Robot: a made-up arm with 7 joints.
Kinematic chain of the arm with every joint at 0, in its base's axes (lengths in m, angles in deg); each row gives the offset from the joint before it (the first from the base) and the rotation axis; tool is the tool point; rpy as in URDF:
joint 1: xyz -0.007 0.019 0.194 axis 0 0.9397 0.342
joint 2: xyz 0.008 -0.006 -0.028 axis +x
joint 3: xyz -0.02 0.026 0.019 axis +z
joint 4: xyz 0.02 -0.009 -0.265 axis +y
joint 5: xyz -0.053 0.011 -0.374 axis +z
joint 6: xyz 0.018 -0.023 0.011 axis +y
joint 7: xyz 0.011 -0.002 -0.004 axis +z
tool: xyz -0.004 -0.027 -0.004 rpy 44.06 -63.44 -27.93
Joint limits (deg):
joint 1: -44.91..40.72
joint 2: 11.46..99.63
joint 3: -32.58..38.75
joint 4: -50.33..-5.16
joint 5: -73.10..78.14
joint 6: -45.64..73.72
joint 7: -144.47..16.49
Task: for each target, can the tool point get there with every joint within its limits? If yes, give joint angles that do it. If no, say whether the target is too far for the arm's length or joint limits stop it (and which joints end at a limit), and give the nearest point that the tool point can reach.
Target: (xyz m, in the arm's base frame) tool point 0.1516 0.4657 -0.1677
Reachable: yes | joints 8.71 56.41 -8.39 -44.12 64.66 17.07 -110.54
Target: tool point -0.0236 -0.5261 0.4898
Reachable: no: joint limits stop it (at a limit: joint 1, joint 2, joint 3, joint 4, joint 6, joint 7) | nearest point 0.4871 -0.1415 -0.0409 | short by 0.831 m
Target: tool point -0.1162 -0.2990 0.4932
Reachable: no: joint limits stop it (at a limit: joint 1, joint 2, joint 3, joint 4, joint 6, joint 7) | nearest point 0.0662 0.3963 0.5770 | short by 0.724 m
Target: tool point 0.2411 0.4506 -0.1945
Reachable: yes | joints -23.11 45.76 30.88 -13.10 -38.92 28.29 -67.59
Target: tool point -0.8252 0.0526 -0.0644
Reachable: no: too far | nearest point -0.4814 0.1222 -0.2418 | short by 0.393 m
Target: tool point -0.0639 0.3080 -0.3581
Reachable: yes | joints 23.46 23.24 12.27 -36.34 44.68 -8.11 -104.18
